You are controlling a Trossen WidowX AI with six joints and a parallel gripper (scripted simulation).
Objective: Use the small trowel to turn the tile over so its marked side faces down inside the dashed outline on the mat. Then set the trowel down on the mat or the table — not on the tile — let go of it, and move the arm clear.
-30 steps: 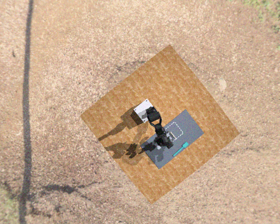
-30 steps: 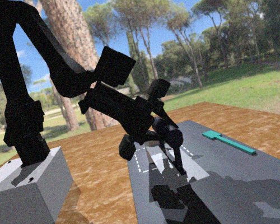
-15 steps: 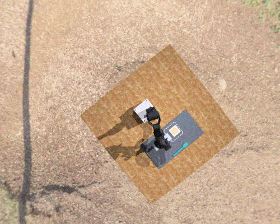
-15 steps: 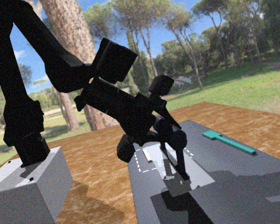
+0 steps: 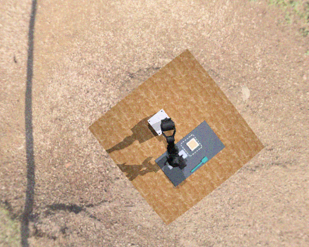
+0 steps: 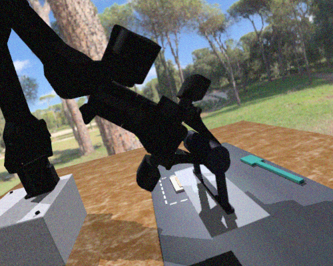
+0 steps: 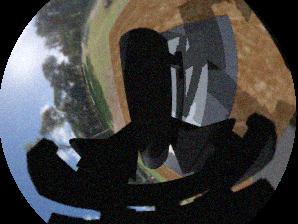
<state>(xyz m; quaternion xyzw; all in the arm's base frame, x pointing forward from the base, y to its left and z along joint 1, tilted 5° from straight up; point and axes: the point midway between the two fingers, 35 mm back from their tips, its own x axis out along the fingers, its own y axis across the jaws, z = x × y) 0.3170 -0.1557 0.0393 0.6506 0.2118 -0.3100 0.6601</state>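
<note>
The tile lies 20 cm to the left of my gripper tip and 12 cm below it. From my gripper tip the other things lie so: teal trowel 20 cm ahead, 13 cm to the left, 12 cm below; then grey mat 6 cm ahead, 12 cm to the left, 15 cm below.
</note>
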